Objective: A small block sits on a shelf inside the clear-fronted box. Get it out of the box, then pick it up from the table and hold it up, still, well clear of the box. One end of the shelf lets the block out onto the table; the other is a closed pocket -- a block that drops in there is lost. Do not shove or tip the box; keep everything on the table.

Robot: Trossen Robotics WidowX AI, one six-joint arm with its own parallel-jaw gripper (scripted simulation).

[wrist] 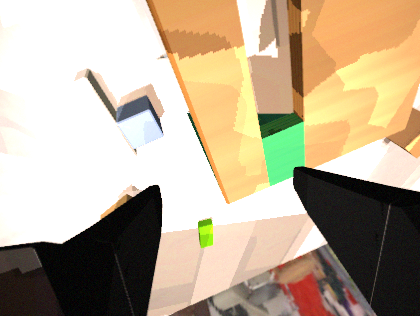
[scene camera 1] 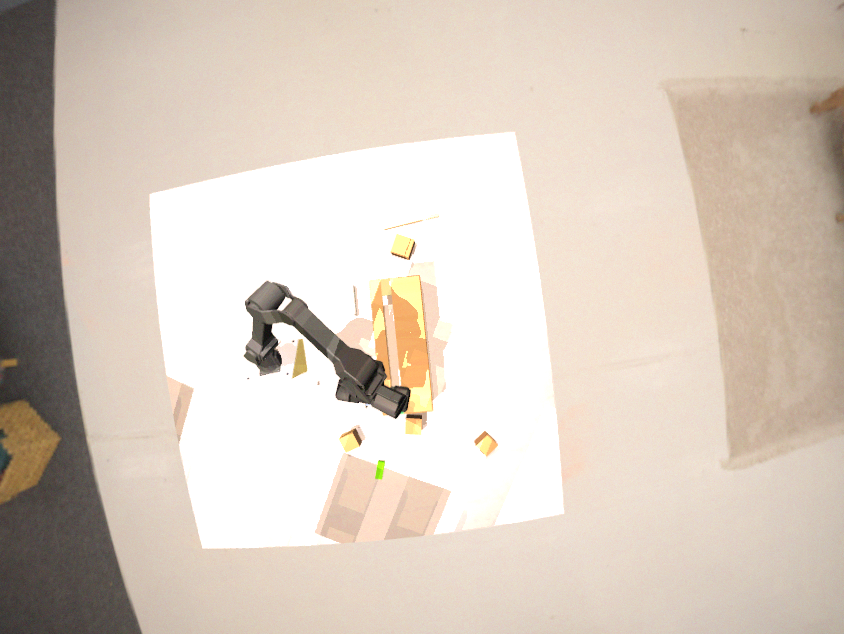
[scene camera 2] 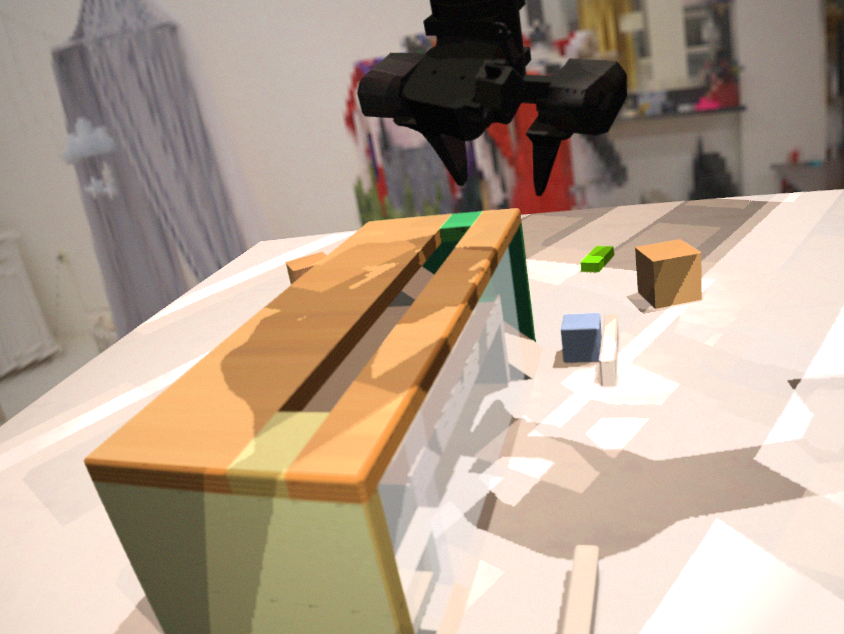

Labels:
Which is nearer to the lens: the box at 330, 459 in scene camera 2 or the wooden cube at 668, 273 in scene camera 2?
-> The box.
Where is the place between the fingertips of my gripper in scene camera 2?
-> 501, 188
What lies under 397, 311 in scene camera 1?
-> A box.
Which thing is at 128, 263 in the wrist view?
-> My gripper.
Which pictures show the box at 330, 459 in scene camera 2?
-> The wrist view, scene camera 1 and scene camera 2: all of them.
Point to a box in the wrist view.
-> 264, 93

